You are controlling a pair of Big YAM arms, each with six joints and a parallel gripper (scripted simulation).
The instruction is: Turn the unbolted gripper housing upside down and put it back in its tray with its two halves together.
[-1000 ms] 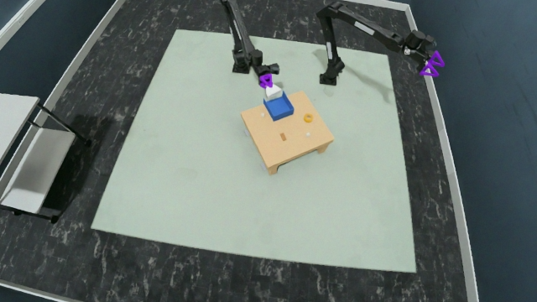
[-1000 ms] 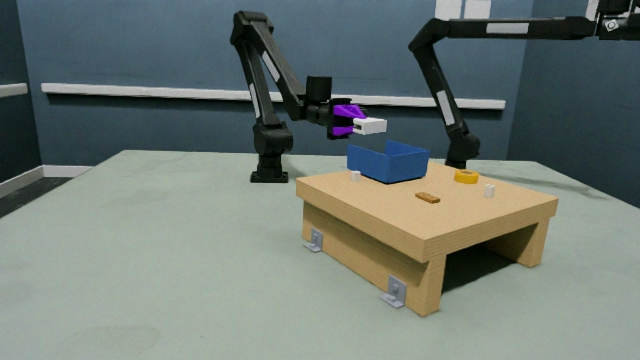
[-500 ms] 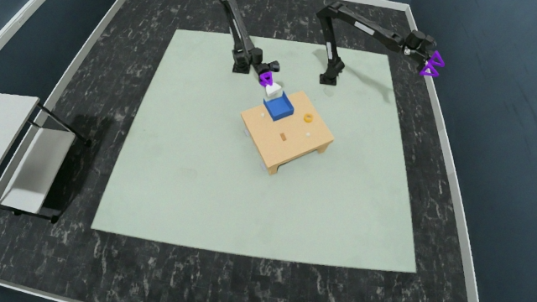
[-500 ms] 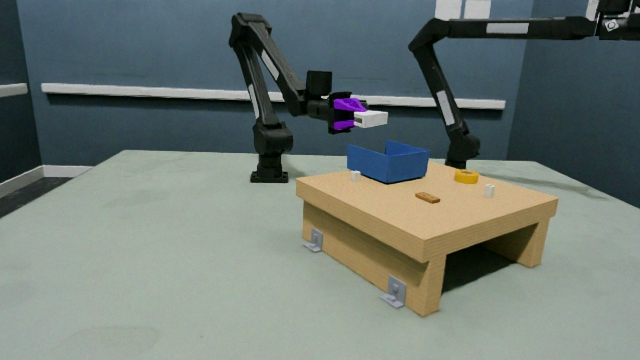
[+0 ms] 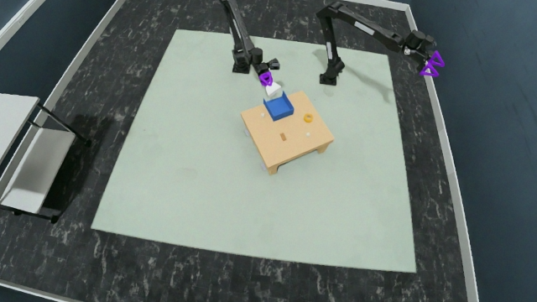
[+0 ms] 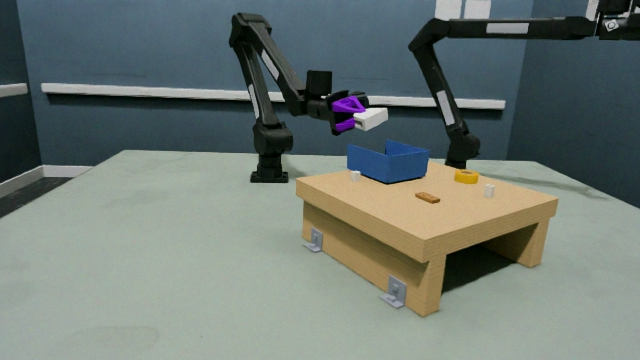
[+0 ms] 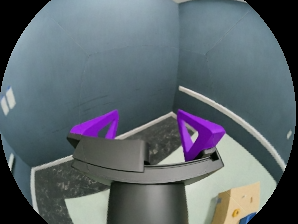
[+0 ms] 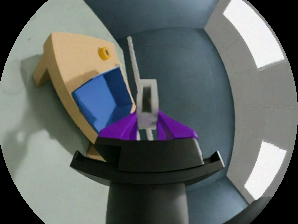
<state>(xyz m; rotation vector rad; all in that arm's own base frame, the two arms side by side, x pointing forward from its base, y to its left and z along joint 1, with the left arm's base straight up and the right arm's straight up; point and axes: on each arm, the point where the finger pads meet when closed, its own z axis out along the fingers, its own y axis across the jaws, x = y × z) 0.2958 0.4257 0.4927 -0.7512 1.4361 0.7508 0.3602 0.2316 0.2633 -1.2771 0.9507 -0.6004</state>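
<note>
Right now the white gripper housing is 20 mm ahead of my right hand, 10 mm to the left of it and 10 mm above it. Also, from my right hand: blue tray 100 mm below, 60 mm to the left, 60 mm ahead.
</note>
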